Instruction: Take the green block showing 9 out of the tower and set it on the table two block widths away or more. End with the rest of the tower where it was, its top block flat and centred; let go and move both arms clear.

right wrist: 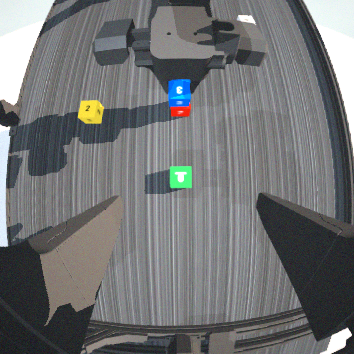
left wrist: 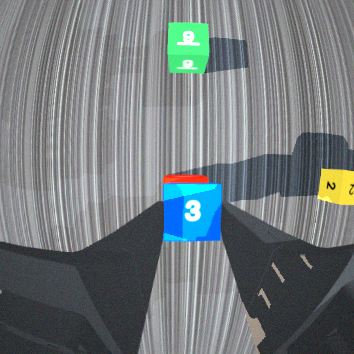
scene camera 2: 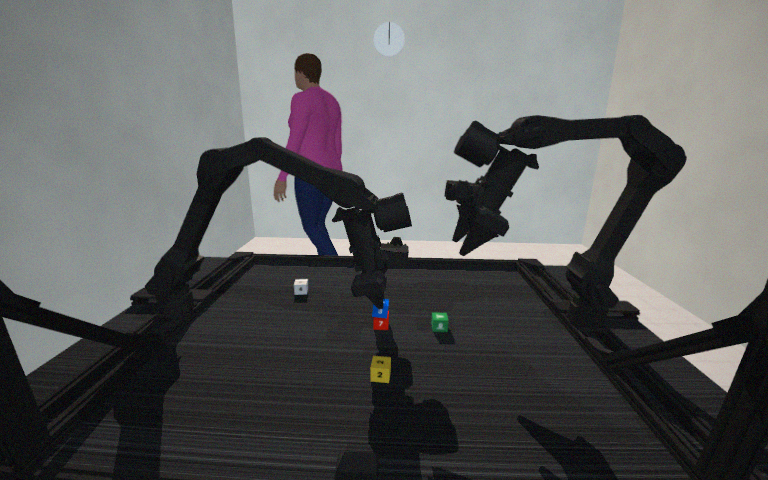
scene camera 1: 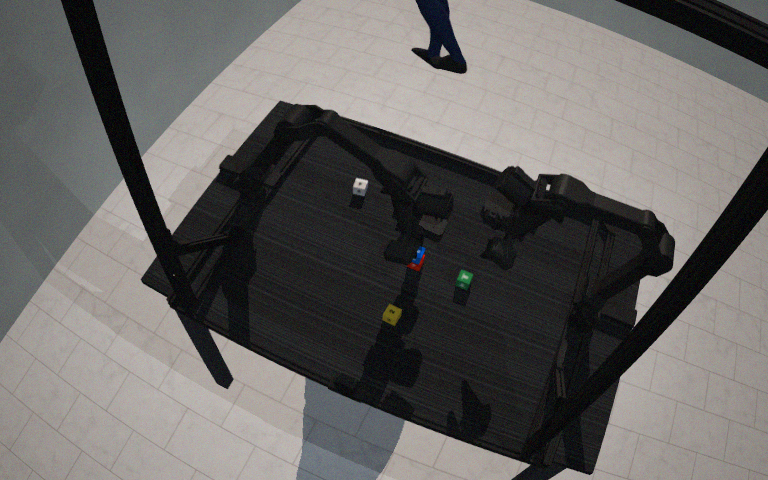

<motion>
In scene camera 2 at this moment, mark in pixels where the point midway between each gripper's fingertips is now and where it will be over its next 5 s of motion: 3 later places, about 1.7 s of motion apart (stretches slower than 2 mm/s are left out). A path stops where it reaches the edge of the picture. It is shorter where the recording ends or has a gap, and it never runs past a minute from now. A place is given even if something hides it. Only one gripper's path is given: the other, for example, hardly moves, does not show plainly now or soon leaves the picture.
My left gripper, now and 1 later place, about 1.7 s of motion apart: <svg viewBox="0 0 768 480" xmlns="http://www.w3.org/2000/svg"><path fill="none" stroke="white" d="M381 304L381 266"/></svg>
</motion>
